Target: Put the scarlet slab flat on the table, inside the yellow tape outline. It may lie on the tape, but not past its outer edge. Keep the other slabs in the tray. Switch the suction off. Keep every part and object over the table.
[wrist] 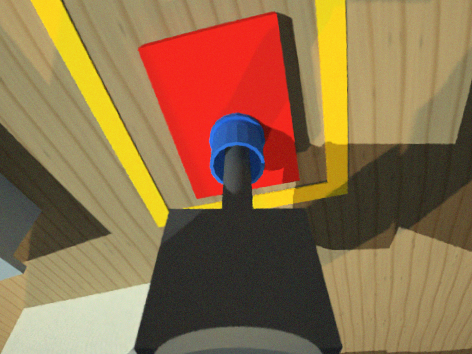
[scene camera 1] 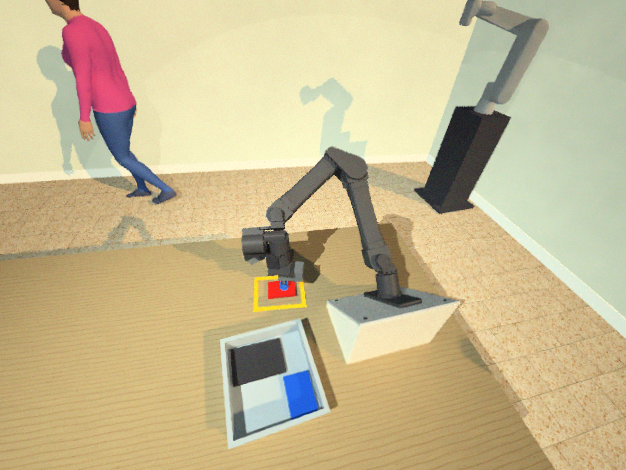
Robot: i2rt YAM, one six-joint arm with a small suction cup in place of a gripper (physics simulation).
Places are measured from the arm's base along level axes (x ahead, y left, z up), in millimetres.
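Pixels of known places: hand at its tool point: (wrist: 237, 129) (scene camera 1: 284, 289); arm's base at its link origin: (scene camera 1: 389, 299).
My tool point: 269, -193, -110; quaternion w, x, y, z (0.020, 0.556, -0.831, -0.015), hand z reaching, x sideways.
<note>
For each thing: its top centre in the pictures, then the offset to it from my tool point, as dx, dy, dz.
- scarlet slab at its top centre: (wrist: 229, 125) (scene camera 1: 281, 287) +10, +0, +12
- black slab at its top centre: (scene camera 1: 257, 359) +124, +216, +10
- blue slab at its top centre: (scene camera 1: 300, 393) +35, +328, +10
- tray at its top centre: (scene camera 1: 270, 372) +97, +272, +46
The scarlet slab (scene camera 1: 274, 290) (wrist: 220, 80) lies level, low over the table and within the yellow tape outline (scene camera 1: 256, 295) (wrist: 336, 75), as far as both views show. A narrow shadow runs along its right side in the wrist view; whether its underside touches the table I cannot tell. My blue suction cup (scene camera 1: 284, 285) (wrist: 237, 132) sits on its top, off-centre toward one short end, and holds it. The wrist hides part of the outline's near side. The black slab (scene camera 1: 258, 360) and the blue slab (scene camera 1: 300, 394) lie apart in the tray (scene camera 1: 225, 394).
The arm's pale base block (scene camera 1: 396, 331) (wrist: 80, 320) stands right of the outline and tray. The table's far edge runs behind the outline. A person (scene camera 1: 101, 70) in pink is beyond the table, and another arm stands on a black pedestal (scene camera 1: 462, 159) at the back right.
</note>
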